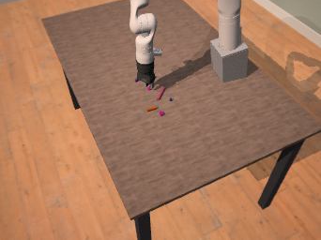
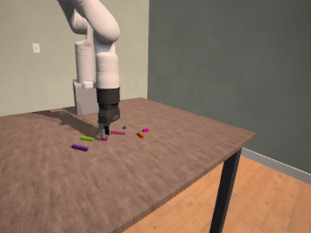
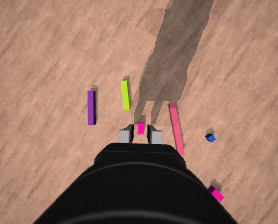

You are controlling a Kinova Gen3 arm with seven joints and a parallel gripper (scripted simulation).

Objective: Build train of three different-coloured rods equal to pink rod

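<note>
My hand is 50 mm past the blue rod, 110 mm to the right of it and 30 mm above it. From my hand the other things lie so: purple rod: 10 mm ahead, 90 mm to the right, 30 mm below; pink rod: 30 mm behind, 50 mm to the left, 30 mm below; lime rod: 40 mm behind, 50 mm to the right, 30 mm below.
</note>
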